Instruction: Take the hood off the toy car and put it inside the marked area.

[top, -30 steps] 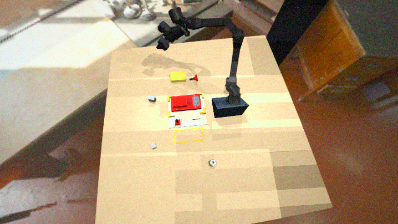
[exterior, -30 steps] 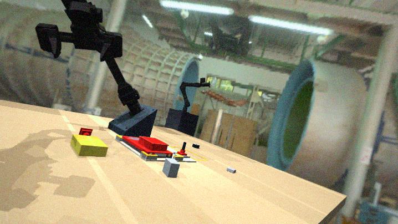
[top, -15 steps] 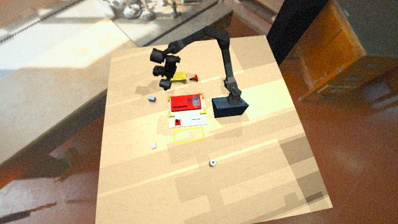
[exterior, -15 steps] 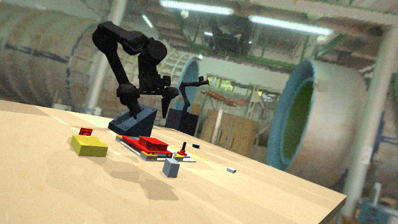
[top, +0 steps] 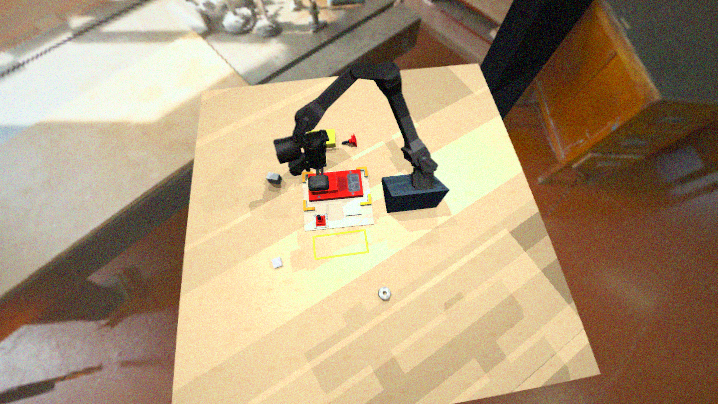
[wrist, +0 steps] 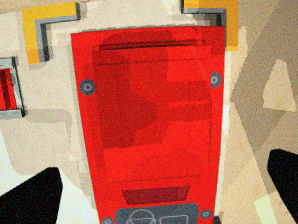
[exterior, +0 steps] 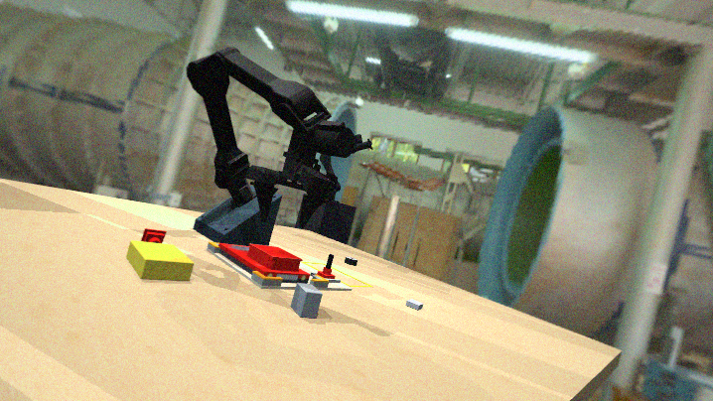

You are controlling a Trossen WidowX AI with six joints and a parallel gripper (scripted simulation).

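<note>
Right now my gripper tip is 70 mm above the red hood panel. The rest, counted from my gripper tip: yellow block: 210 mm to the right, 90 mm below; grey piece: 270 mm to the left, 170 mm ahead, 100 mm below.
</note>
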